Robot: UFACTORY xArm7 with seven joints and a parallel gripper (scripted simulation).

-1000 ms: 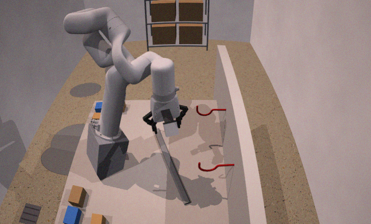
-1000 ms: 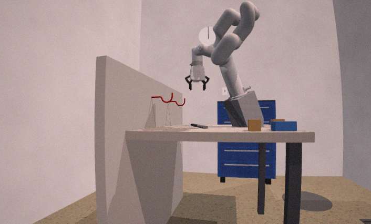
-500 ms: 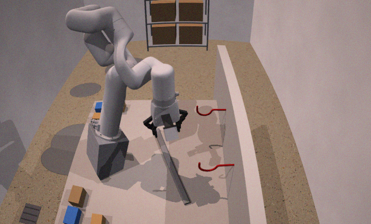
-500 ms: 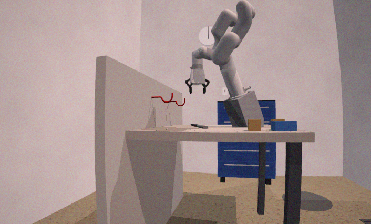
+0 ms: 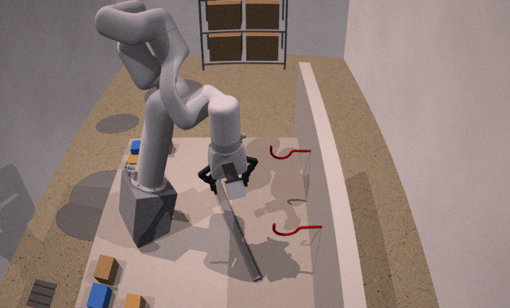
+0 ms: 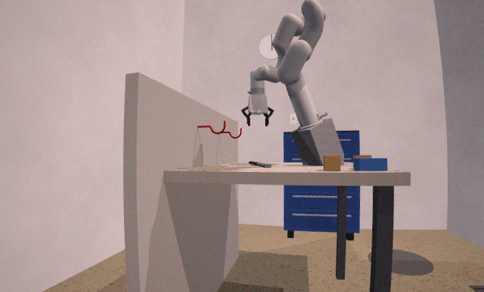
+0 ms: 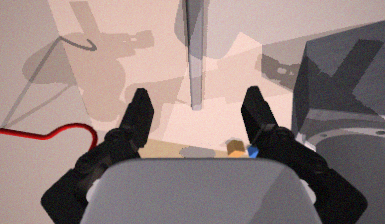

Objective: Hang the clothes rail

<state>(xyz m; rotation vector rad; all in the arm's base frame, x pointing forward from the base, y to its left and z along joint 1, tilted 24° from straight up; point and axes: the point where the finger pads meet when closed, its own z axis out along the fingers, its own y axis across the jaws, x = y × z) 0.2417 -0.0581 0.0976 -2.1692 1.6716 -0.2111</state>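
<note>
Right now the clothes rail is 210 mm below my hand. From my hand the other things lie so: wall panel (280 mm ahead, 430 mm below).
</note>
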